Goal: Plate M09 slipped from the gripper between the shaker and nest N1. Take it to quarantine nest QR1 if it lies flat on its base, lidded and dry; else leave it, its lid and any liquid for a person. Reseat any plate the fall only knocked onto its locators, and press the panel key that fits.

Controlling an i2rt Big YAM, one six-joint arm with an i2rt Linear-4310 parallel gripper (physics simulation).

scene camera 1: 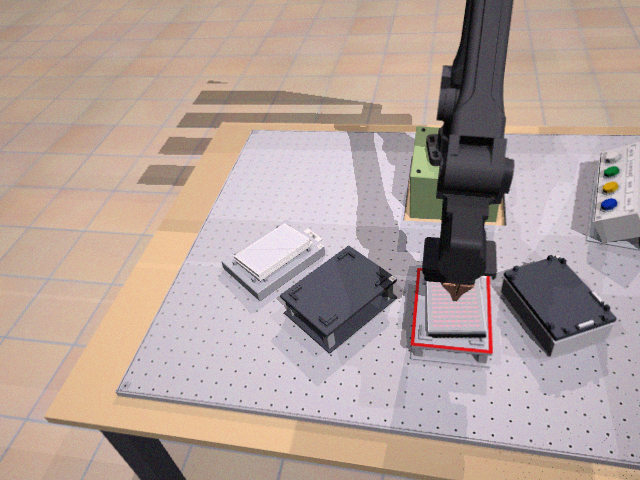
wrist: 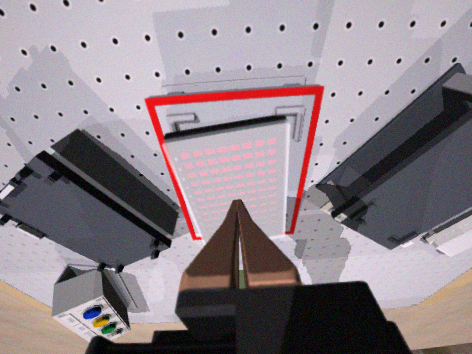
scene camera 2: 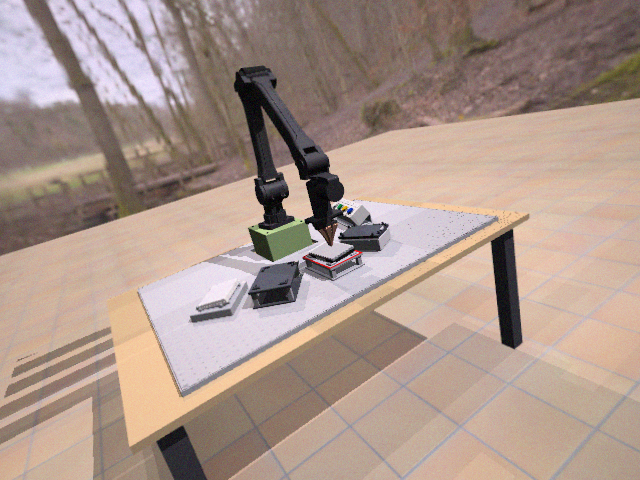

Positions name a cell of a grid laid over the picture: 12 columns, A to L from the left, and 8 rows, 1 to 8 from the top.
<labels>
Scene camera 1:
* my gripper: I5
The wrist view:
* my gripper: G5
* box with coloured buttons: C7
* dark station: B5
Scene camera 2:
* my gripper: G5
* box with coloured buttons: G4
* dark station: G4
</labels>
